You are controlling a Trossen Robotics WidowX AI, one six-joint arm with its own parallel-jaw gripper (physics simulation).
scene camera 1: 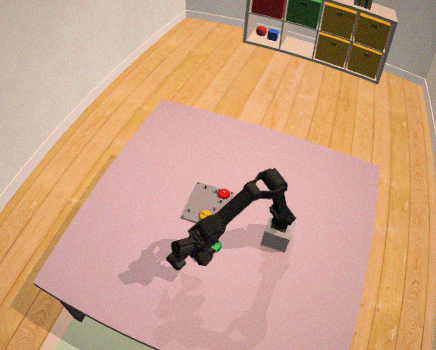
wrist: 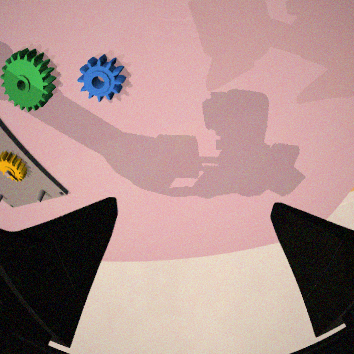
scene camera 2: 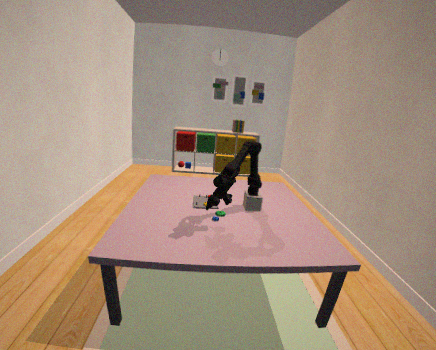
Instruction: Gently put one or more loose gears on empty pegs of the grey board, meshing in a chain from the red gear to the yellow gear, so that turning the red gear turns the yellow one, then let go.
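Frame: origin at the arm's base, x ahead, y left, z up, level; metres.
Seen in the pictures: gripper, between the fingertips: (wrist: 198,208) (scene camera 2: 208,206); arm's base, origin of its link: (scene camera 1: 280,223) (scene camera 2: 252,193).
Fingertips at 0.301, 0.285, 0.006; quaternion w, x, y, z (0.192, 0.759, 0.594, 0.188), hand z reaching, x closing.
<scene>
Pixels of each thing's top centre, then the offset from my fingertips to it, as dx, dy, dz. "*": a spot on its surface instead. Level surfaces: height alone.
- grey board, centre of its top: (scene camera 1: 208,201) (scene camera 2: 205,198) +0.024, -0.322, -0.081
- red gear, a spot on its surface: (scene camera 1: 223,193) * -0.018, -0.394, -0.086
- yellow gear, a spot on its surface: (wrist: 15,163) (scene camera 1: 204,219) * +0.002, -0.236, -0.092
- loose green gear, centre of its top: (wrist: 20,84) (scene camera 1: 213,244) (scene camera 2: 220,212) -0.081, -0.140, -0.095
- smaller loose blue gear, centre of its top: (wrist: 97,82) (scene camera 2: 215,217) -0.049, -0.065, -0.095
- pink table, height of its surface: dz -0.112
The grey board (scene camera 1: 192,202) (scene camera 2: 198,201) (wrist: 27,185) lies on the table with upright pegs. A red gear (scene camera 1: 223,193) and a yellow gear (scene camera 1: 205,214) (wrist: 15,163) sit on it, apart from each other. A loose green gear (scene camera 1: 216,246) (scene camera 2: 220,213) (wrist: 32,92) lies flat on the table outside the board. A smaller loose blue gear (scene camera 2: 215,219) (wrist: 107,79) lies beside the green one, apart from it; the arm hides it in scene camera 1. My gripper (scene camera 1: 190,256) (scene camera 2: 219,202) (wrist: 198,208) is wide open and empty, above the table. The red gear does not show in the wrist view.
The arm's grey base block (scene camera 1: 276,240) (scene camera 2: 253,202) stands on the pink table (scene camera 1: 300,165) (scene camera 2: 150,245), right of the board in both scene views. The arm reaches over the table near the board's yellow-gear side. A shelf unit (scene camera 1: 245,27) (scene camera 2: 173,150) stands by the far wall.
</scene>
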